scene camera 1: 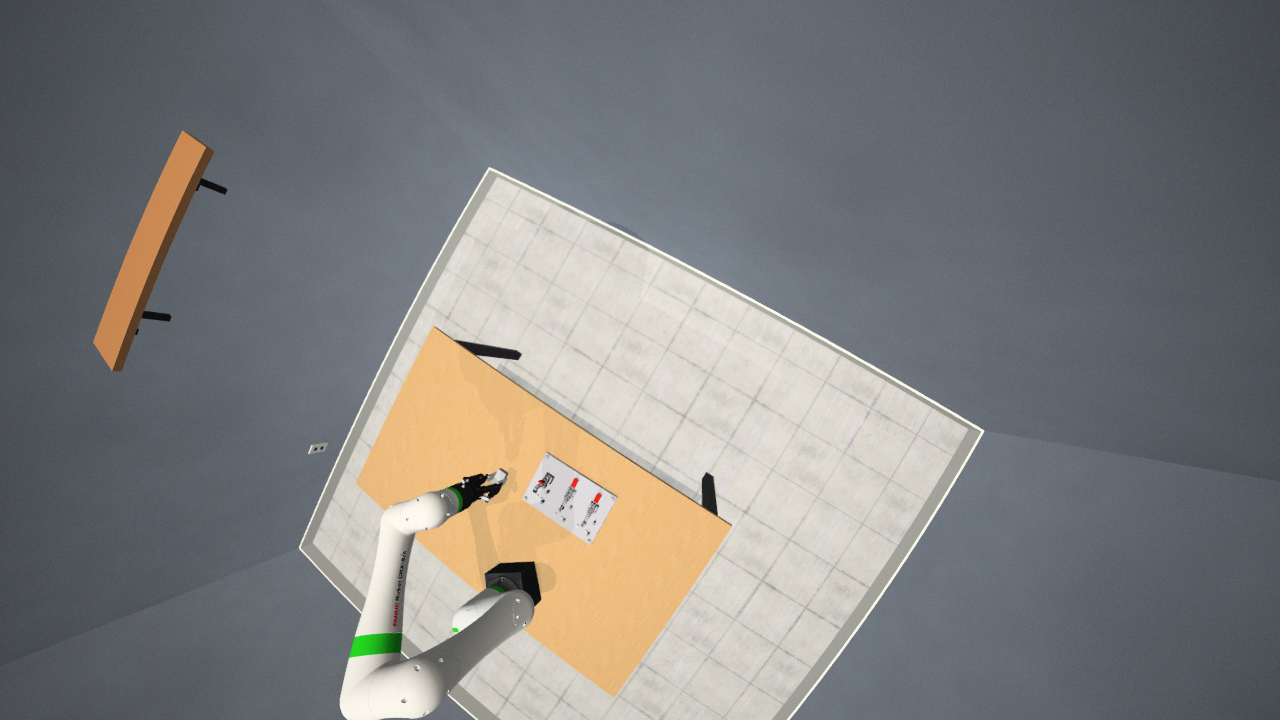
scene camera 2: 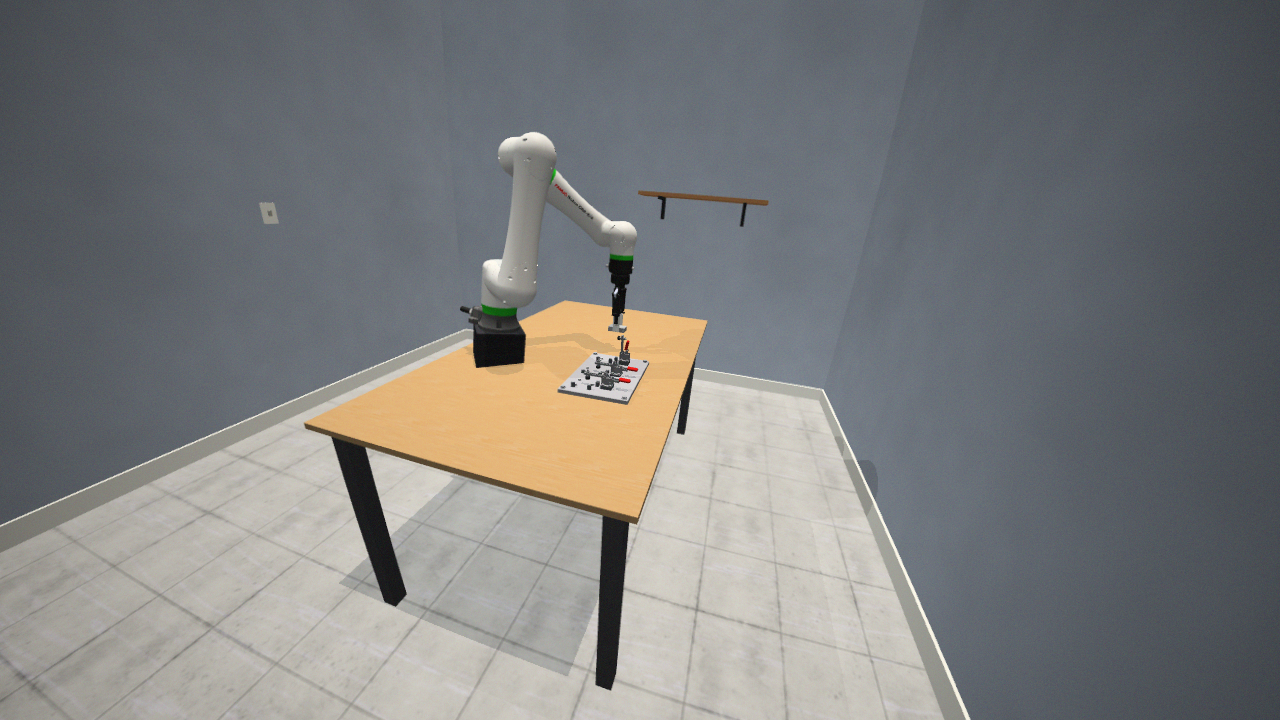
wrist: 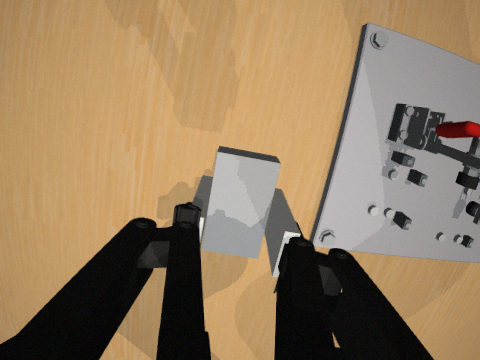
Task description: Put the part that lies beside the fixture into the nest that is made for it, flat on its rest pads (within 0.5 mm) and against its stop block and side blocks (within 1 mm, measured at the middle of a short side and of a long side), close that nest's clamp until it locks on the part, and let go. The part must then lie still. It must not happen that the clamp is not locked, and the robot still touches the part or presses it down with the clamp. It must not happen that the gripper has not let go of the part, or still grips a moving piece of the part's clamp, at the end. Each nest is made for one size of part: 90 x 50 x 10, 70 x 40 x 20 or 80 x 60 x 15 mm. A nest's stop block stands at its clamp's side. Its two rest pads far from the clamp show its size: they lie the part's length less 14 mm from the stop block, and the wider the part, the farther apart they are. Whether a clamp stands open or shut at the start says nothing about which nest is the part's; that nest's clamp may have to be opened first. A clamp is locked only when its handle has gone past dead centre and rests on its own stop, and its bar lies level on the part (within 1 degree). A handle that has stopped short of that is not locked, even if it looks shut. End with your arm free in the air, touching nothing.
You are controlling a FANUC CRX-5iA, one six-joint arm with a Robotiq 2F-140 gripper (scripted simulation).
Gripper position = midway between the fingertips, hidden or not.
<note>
In view: my gripper point(scene camera 1: 500, 477), a grey rectangular part point(wrist: 244, 182) and a fixture plate point(scene camera 1: 586, 490).
My gripper is seen too in scene camera 2 point(scene camera 2: 617, 329) and in the wrist view point(wrist: 238, 200). The fixture plate also shows in scene camera 2 point(scene camera 2: 615, 395) and in the wrist view point(wrist: 410, 71).
</note>
